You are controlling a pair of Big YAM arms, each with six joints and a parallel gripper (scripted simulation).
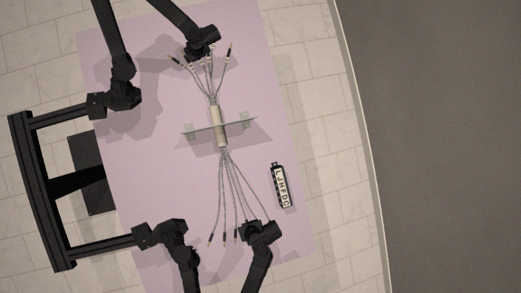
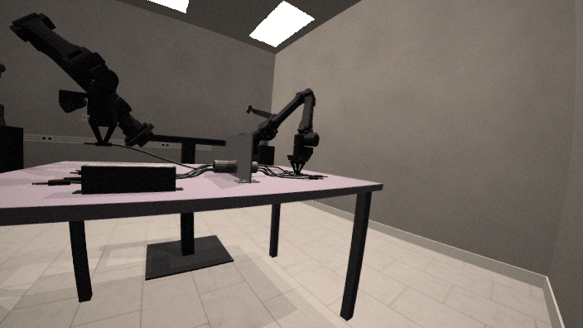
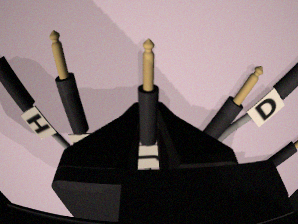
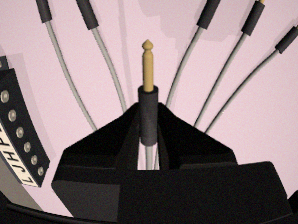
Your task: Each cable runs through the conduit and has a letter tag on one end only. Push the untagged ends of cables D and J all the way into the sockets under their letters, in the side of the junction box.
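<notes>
The tagged plug is 10 mm to the left of my left hand. From my left hand the other things lie so: untagged cable plug (860 mm to the right, 160 mm behind).
</notes>
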